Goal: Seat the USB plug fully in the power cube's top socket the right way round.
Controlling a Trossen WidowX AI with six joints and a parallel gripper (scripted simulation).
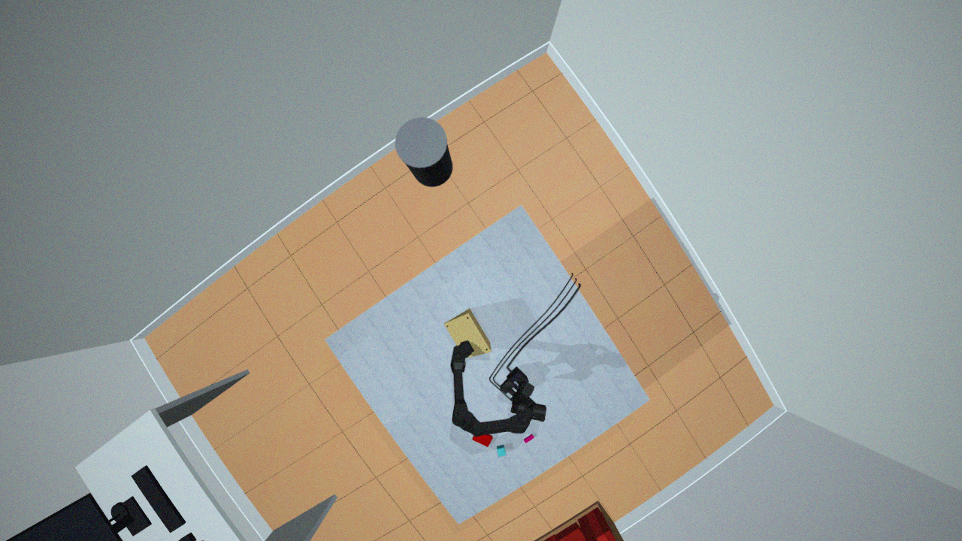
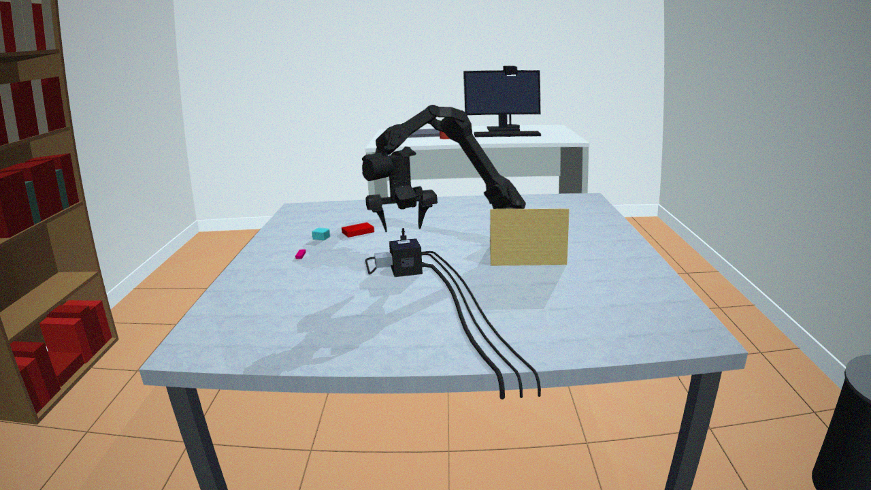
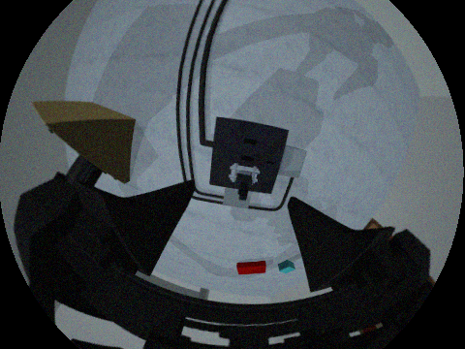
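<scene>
The USB plug is 2 cm below my gripper tip. From my gripper tip the other things lie so: red block: 20 cm ahead, 31 cm to the right, 10 cm below; then magenta piece: 33 cm ahead, 9 cm to the right, 10 cm below; then cyan cube: 31 cm ahead, 26 cm to the right, 9 cm below.
</scene>
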